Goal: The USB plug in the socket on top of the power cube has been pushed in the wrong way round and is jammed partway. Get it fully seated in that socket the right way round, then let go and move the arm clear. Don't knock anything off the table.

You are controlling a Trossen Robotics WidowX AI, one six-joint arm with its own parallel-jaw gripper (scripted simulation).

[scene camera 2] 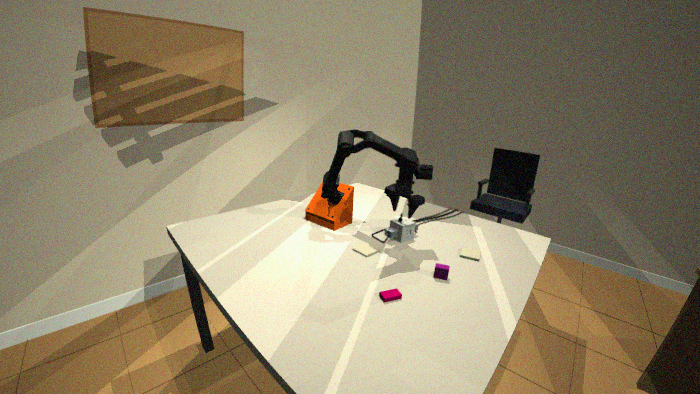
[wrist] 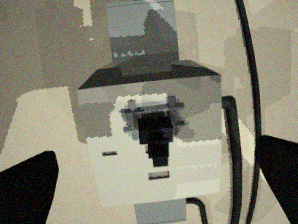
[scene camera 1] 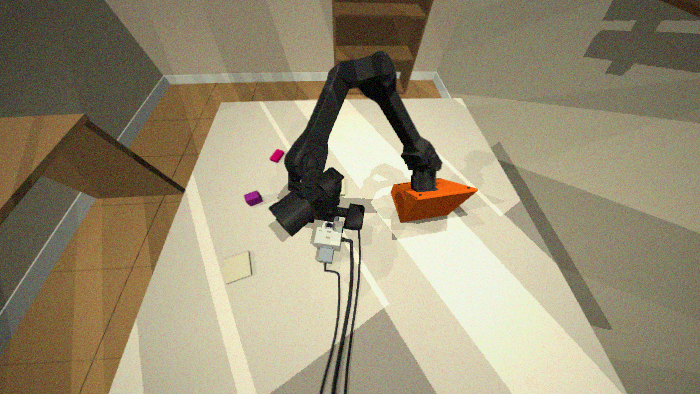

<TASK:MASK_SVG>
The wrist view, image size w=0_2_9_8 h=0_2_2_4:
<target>my gripper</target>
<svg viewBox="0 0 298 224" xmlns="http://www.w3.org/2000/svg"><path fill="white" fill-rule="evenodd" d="M55 152L41 152L40 155L32 156L31 159L25 159L23 163L16 164L15 167L12 165L11 168L0 172L0 224L45 224L47 222L48 213L51 212L49 209L51 209L53 196L55 196L57 177L59 177L59 165L57 165ZM259 135L257 137L257 144L255 144L255 160L258 161L263 177L265 177L266 183L269 184L271 192L275 194L275 198L279 201L278 204L281 204L283 212L286 213L287 220L289 220L290 224L298 224L298 143L277 139L277 137L269 135Z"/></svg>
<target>dark USB plug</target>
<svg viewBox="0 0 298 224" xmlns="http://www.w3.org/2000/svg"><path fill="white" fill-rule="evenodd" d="M142 113L142 119L138 119L140 145L148 144L149 159L153 157L154 168L168 167L168 145L173 143L174 133L172 119L170 119L170 116L165 116L164 112Z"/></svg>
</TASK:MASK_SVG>
